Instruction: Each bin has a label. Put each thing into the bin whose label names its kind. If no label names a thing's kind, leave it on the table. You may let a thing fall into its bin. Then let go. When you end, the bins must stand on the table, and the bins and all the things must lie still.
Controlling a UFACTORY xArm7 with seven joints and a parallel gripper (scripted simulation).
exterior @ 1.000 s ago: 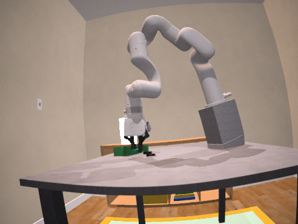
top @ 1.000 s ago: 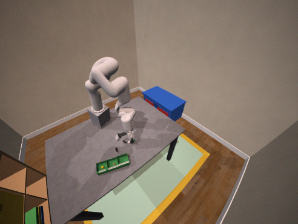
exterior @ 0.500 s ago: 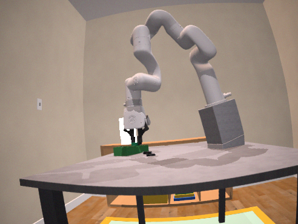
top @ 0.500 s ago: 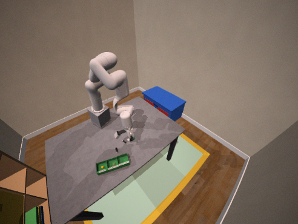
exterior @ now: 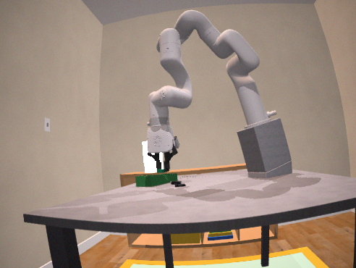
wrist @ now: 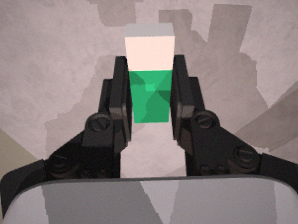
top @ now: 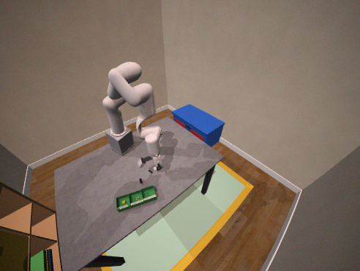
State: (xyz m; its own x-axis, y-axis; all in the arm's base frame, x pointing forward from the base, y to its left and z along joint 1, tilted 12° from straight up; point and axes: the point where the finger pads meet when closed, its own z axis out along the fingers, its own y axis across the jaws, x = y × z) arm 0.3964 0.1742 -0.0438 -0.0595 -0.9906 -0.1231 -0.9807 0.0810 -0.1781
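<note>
Now: hand 210 mm to the left of the yellow nut, 120 mm short of it and 80 mm above it. Also, from my hand: black cylinder (150 mm to the right, 80 mm below); eraser-like block (20 mm below, 10 mm to the right); small black object (80 mm below, 60 mm to the right, 50 mm behind).
</note>
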